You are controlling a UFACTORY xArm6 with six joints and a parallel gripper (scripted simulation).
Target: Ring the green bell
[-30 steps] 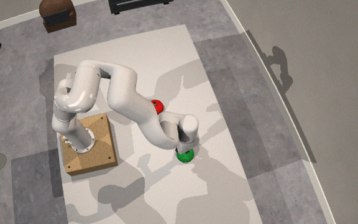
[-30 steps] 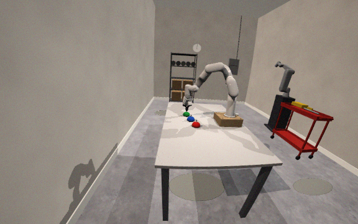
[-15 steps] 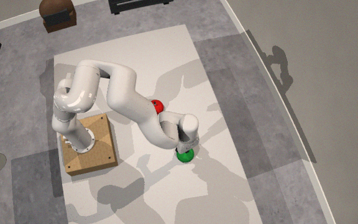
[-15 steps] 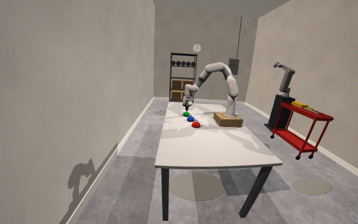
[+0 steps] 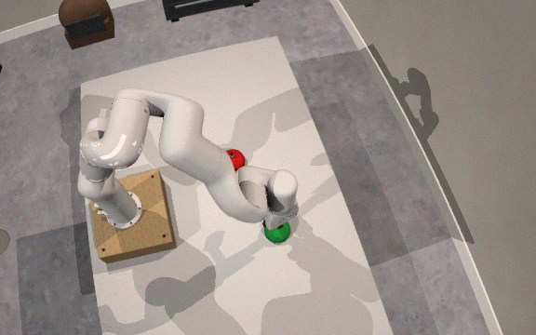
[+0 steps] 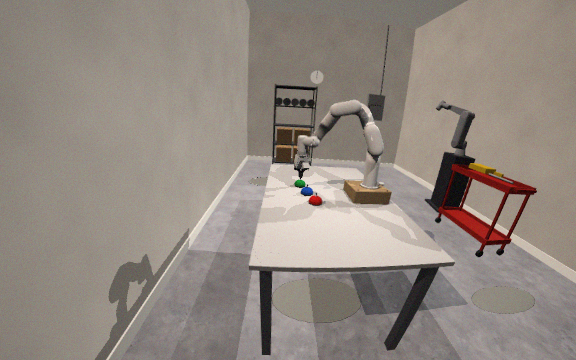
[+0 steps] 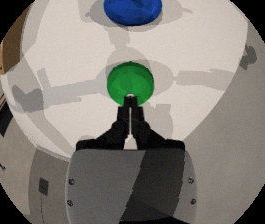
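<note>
My gripper is now 50 mm above the green bell. Also, from my hand: red bell 260 mm to the left, 130 mm behind, 50 mm below; then blue bell 130 mm to the left, 60 mm behind, 50 mm below.
</note>
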